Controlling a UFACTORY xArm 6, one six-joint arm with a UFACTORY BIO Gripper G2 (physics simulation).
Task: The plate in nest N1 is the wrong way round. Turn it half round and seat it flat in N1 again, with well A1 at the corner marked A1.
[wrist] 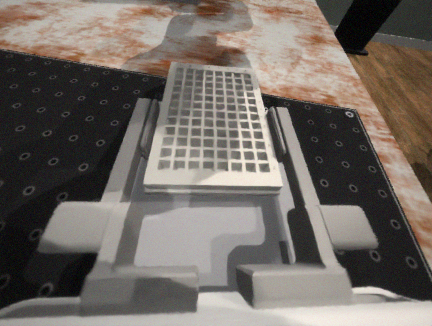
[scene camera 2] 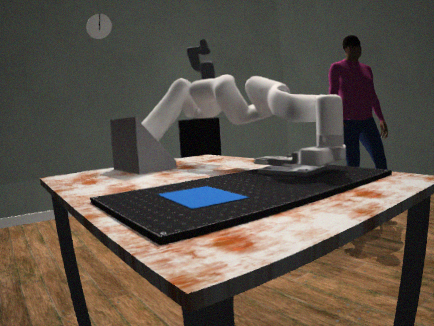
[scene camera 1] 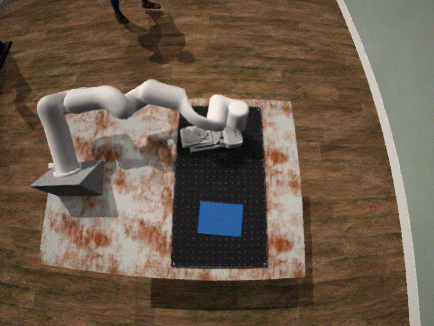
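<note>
The white well plate [scene camera 1: 194, 136] [scene camera 2: 272, 160] [wrist: 215, 177] is between the two fingers of my gripper [scene camera 1: 201, 138] [wrist: 214, 131], which is shut on its long sides. In the wrist view its grid of square wells faces up. The grey nest [scene camera 2: 295, 171] [wrist: 175, 240] lies on the black board, low under the gripper; a small gap shows between plate and nest in scene camera 2. In the wrist view, a stretch of the nest shows on the near side of the plate; the rest is hidden beneath it. The A1 mark and nest label cannot be read.
The black perforated board [scene camera 1: 220, 185] [scene camera 2: 135, 215] [wrist: 50, 125] lies on the rust-stained white table [scene camera 1: 140, 200] [scene camera 2: 215, 255]. A flat blue rectangle [scene camera 1: 220, 219] [scene camera 2: 203, 197] lies on the board, apart from the nest. The arm's grey base [scene camera 1: 75, 180] [scene camera 2: 132, 147] stands at the table's other side.
</note>
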